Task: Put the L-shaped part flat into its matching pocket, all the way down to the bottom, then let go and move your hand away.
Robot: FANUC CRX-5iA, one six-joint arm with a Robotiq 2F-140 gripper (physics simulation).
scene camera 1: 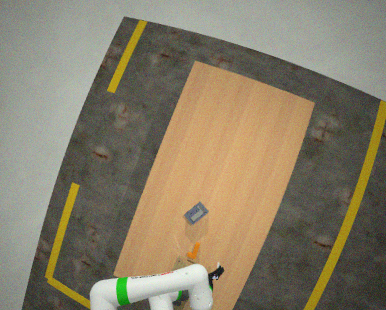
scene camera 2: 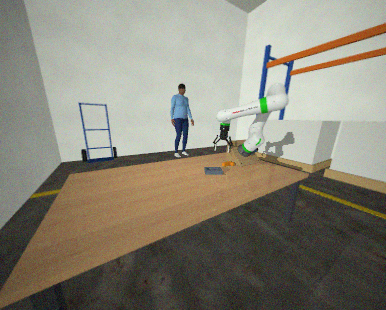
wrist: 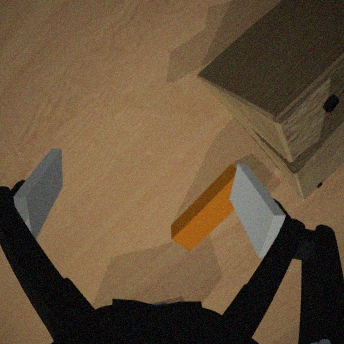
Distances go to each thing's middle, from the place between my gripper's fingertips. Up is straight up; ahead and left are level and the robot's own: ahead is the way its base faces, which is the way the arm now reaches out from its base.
I see the orange L-shaped part (wrist: 213,205) 12 cm to the left of my hand and 10 cm below it.
